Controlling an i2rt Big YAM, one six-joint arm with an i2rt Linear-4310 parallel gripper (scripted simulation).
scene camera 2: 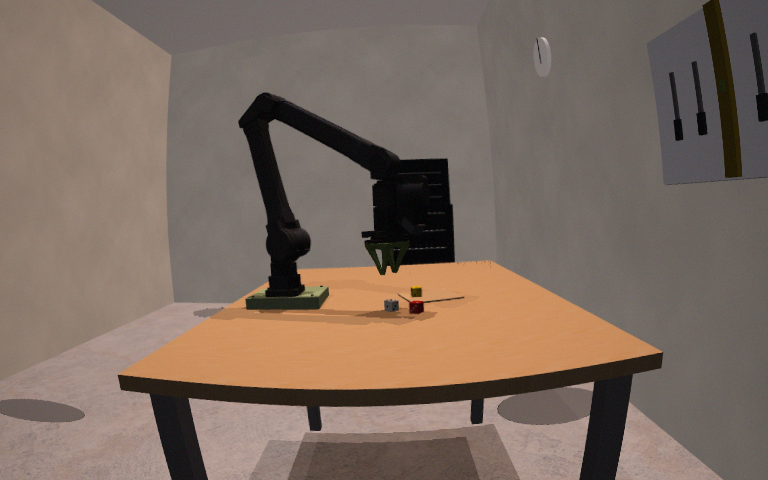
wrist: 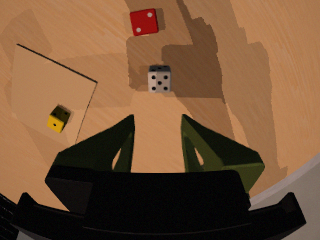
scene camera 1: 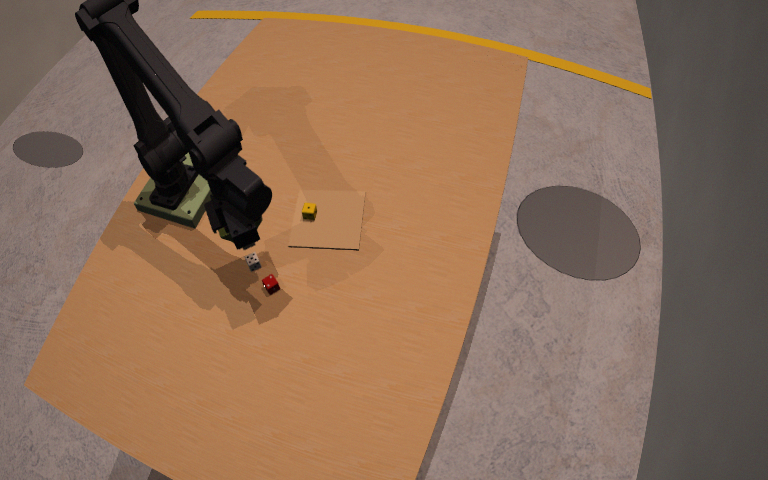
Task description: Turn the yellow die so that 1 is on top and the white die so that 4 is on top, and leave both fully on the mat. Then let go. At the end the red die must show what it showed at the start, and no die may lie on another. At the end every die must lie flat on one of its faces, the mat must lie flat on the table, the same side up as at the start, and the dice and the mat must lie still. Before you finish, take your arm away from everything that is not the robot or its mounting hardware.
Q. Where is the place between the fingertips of my gripper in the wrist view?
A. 157,121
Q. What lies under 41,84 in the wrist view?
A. A tan mat.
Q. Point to a tan mat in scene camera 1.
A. At 338,222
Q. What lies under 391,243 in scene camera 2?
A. My gripper.
